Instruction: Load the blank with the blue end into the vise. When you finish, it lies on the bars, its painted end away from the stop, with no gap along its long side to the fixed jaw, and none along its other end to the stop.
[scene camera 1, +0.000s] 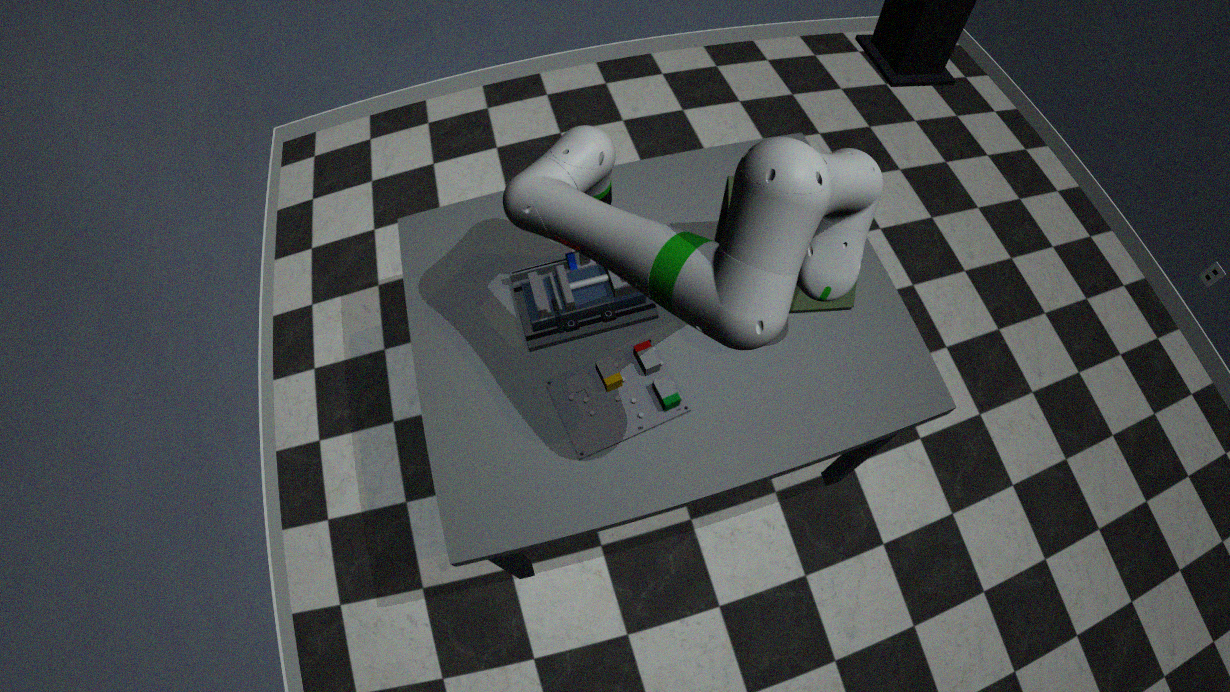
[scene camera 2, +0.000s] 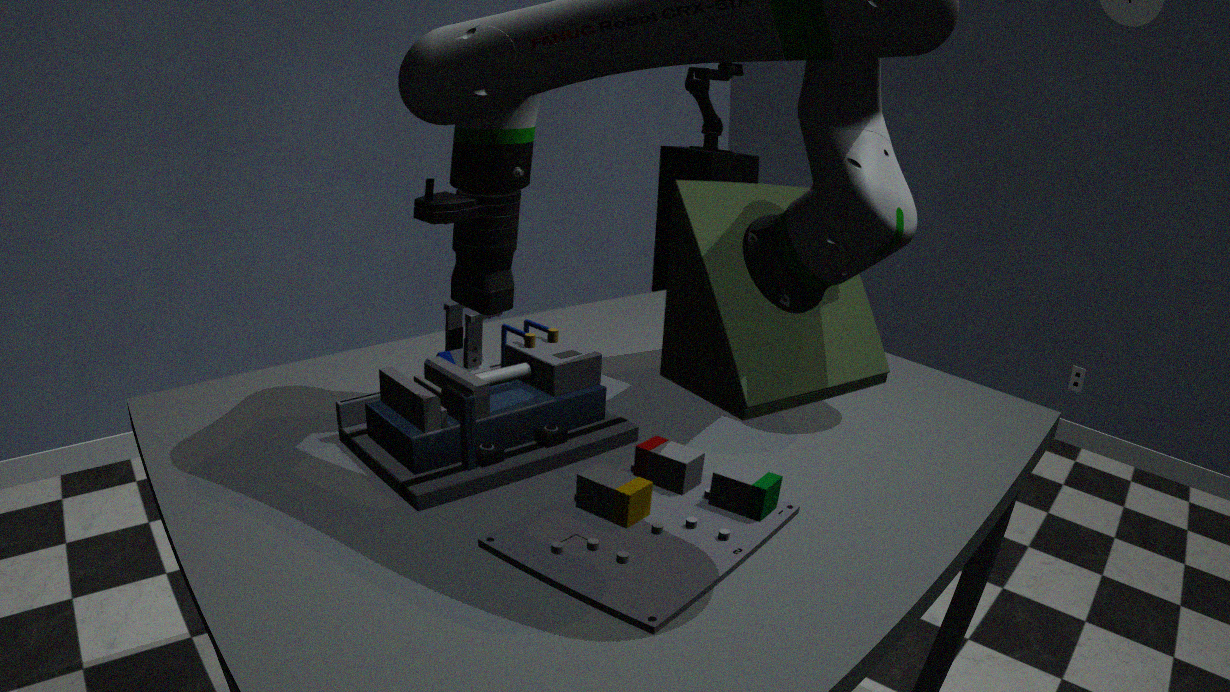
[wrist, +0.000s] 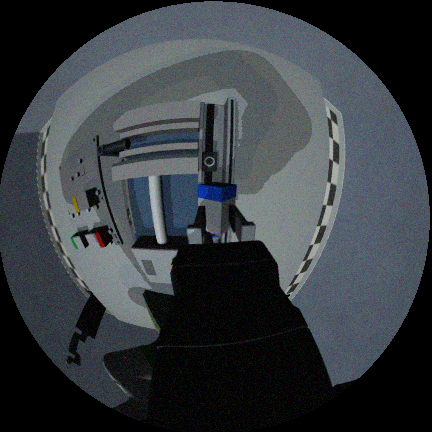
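Note:
The blank with the blue end (scene camera 1: 571, 259) (scene camera 2: 445, 356) (wrist: 216, 192) is at the vise's far long side, its grey body between the fingers and its blue end toward the jaw end. My gripper (scene camera 2: 462, 346) (wrist: 216, 212) points down and is shut on this blank. Whether the blank is lifted off the base is unclear. The arm hides the gripper in scene camera 1. The vise (scene camera 1: 580, 322) (scene camera 2: 507, 424) (wrist: 186, 205) has an end jaw (scene camera 2: 408, 400) and a middle jaw (scene camera 2: 455, 378) with a white rod behind it. A dark upright post (scene camera 2: 468, 434) (wrist: 116, 147) stands at its near side.
A plate (scene camera 1: 593, 443) (scene camera 2: 653, 602) in front of the vise bears blanks with yellow (scene camera 1: 611, 381) (scene camera 2: 634, 501), red (scene camera 1: 642, 346) (scene camera 2: 653, 444) and green ends (scene camera 1: 670, 401) (scene camera 2: 768, 496), and short pegs. Blue hooked levers (scene camera 2: 516, 330) rise beside the vise's rear block. The green robot stand (scene camera 2: 774, 352) is at the right.

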